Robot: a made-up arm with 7 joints. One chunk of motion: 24 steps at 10 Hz.
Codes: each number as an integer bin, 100 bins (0 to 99) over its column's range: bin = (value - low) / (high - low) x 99, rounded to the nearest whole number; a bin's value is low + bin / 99 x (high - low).
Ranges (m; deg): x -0.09..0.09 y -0.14..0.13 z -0.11..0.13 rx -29..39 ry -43..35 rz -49..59
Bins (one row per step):
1: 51 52 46 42 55 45
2: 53 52 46 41 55 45
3: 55 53 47 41 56 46
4: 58 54 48 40 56 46
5: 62 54 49 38 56 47
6: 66 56 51 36 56 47
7: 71 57 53 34 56 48
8: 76 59 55 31 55 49
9: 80 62 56 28 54 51
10: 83 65 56 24 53 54
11: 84 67 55 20 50 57
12: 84 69 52 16 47 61
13: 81 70 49 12 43 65
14: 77 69 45 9 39 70
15: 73 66 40 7 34 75
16: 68 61 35 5 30 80
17: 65 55 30 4 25 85
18: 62 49 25 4 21 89
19: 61 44 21 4 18 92
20: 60 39 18 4 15 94
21: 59 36 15 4 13 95
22: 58 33 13 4 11 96
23: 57 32 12 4 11 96
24: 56 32 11 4 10 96
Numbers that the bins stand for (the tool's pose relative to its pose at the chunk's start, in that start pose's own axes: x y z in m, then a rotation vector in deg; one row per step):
1: 0.0027 0.0018 0.0015 -0.15 0.33 0.09
2: 0.0064 0.0018 0.0015 -0.84 0.33 0.09
3: 0.0100 0.0045 0.0039 -0.84 1.12 1.18
4: 0.0155 0.0073 0.0064 -1.53 1.12 1.18
5: 0.0227 0.0073 0.0088 -2.90 1.12 2.27
6: 0.0300 0.0127 0.0136 -4.27 1.12 2.27
7: 0.0391 0.0155 0.0185 -5.65 1.12 3.36
8: 0.0482 0.0209 0.0233 -7.71 0.33 4.45
9: 0.0555 0.0291 0.0258 -9.77 -0.45 6.64
10: 0.0609 0.0373 0.0258 -12.52 -1.24 9.91
11: 0.0627 0.0427 0.0233 -15.26 -3.61 13.18
12: 0.0627 0.0482 0.0161 -18.01 -5.97 17.55
13: 0.0573 0.0509 0.0088 -20.76 -9.12 21.91
14: 0.0500 0.0482 -0.0009 -22.82 -12.27 27.36
15: 0.0427 0.0400 -0.0130 -24.19 -16.21 32.82
16: 0.0336 0.0264 -0.0252 -25.57 -19.36 38.27
17: 0.0282 0.0100 -0.0373 -26.25 -23.30 43.73
18: 0.0227 -0.0064 -0.0494 -26.25 -26.45 48.09
19: 0.0209 -0.0200 -0.0591 -26.25 -28.82 51.36
20: 0.0191 -0.0336 -0.0664 -26.25 -31.18 53.55
21: 0.0173 -0.0418 -0.0736 -26.25 -32.76 54.64
22: 0.0155 -0.0500 -0.0785 -26.25 -34.33 55.73
23: 0.0136 -0.0527 -0.0809 -26.25 -34.33 55.73
24: 0.0118 -0.0527 -0.0833 -26.25 -35.12 55.73

